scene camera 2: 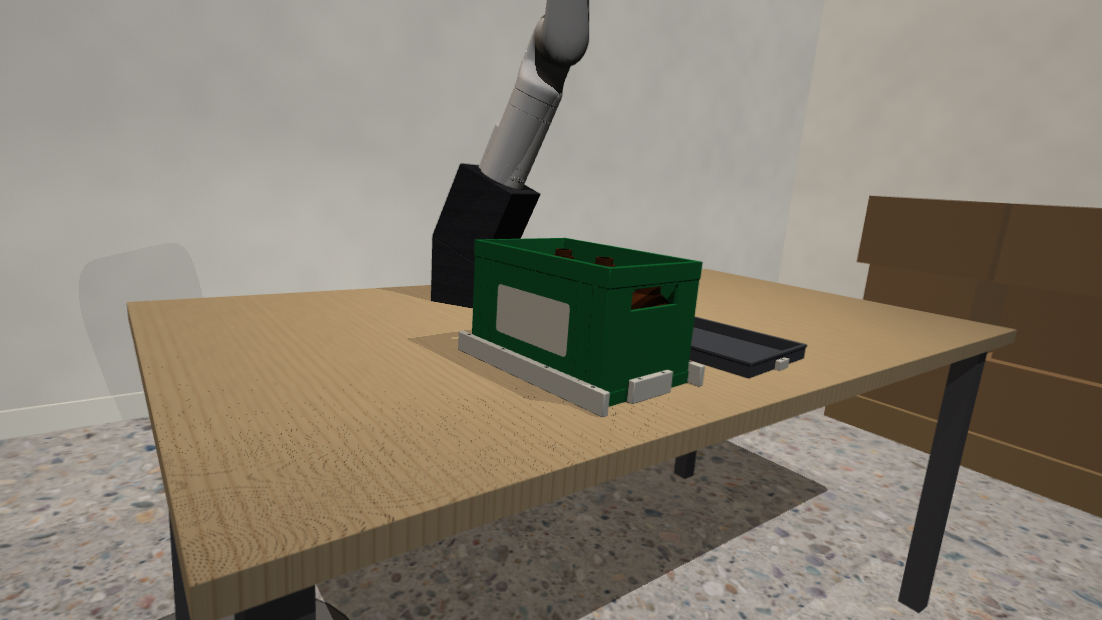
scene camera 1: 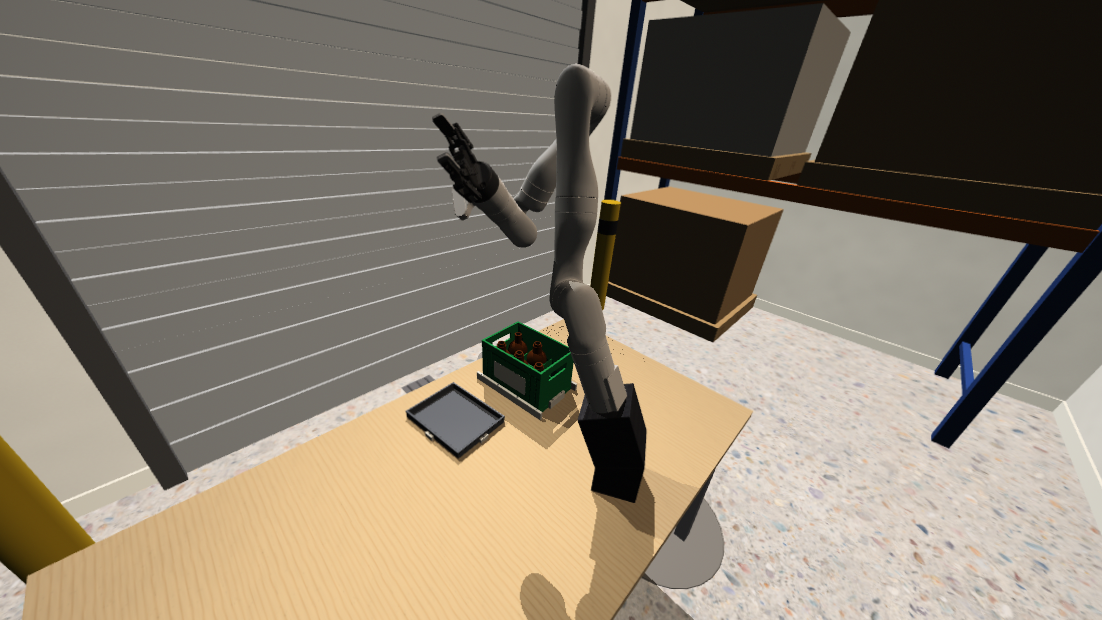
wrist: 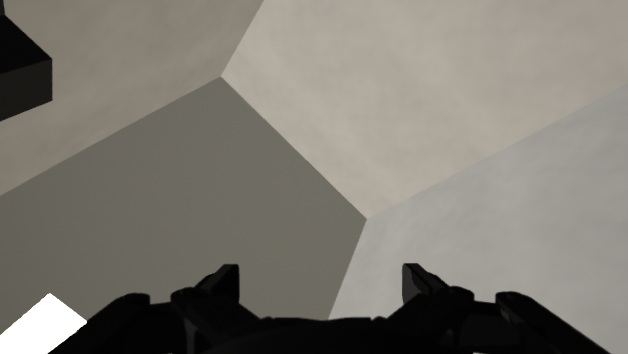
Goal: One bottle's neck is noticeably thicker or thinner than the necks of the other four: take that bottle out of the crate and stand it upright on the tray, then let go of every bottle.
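Where they show: gripper, fingertip midpoint: [scene camera 1: 439,135] [wrist: 320,282]; arm's base at its link origin: [scene camera 2: 501,179] [scene camera 1: 606,400].
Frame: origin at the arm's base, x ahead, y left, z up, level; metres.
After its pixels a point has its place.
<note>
My gripper [scene camera 1: 440,138] @(z 0.588, x 0.293, y 0.232 m) [wrist: 320,282] @(z 0.588, x 0.293, y 0.232 m) is open and empty, high above the table and pointing up and away from the crate in scene camera 1. A green crate [scene camera 1: 504,377] @(z -0.191, x 0.411, y -0.084 m) [scene camera 2: 589,323] @(z -0.161, x 0.486, y -0.274 m) stands upright on the table. Several brown bottles [scene camera 1: 537,353] @(z -0.134, x 0.364, y -0.207 m) [scene camera 2: 604,262] @(z -0.106, x 0.397, y -0.143 m) stand inside it, with their necks below or near the rim. They are too small and overlapping to tell which neck differs. A dark, shallow tray [scene camera 1: 456,420] @(z -0.259, x 0.442, y 0.112 m) [scene camera 2: 732,343] @(z -0.259, x 0.469, y 0.156 m) lies flat beside the crate, with no bottle on it. In the wrist view, walls and ceiling show, and neither the crate nor the tray shows.
Light grey rails [scene camera 1: 512,397] [scene camera 2: 531,372] border the crate's base on the wooden table [scene camera 1: 331,501] @(z -0.264, x 0.482, y 0.487 m) [scene camera 2: 308,385] @(z -0.264, x 0.240, y -0.511 m). The arm's black pedestal [scene camera 1: 614,447] @(z -0.083, x -0.060, y 0.047 m) [scene camera 2: 470,239] @(z -0.123, x -0.006, y -0.071 m) stands near the crate. A shutter wall, a yellow post [scene camera 1: 606,254] and a shelf rack [scene camera 1: 855,202] stand beyond the table.
</note>
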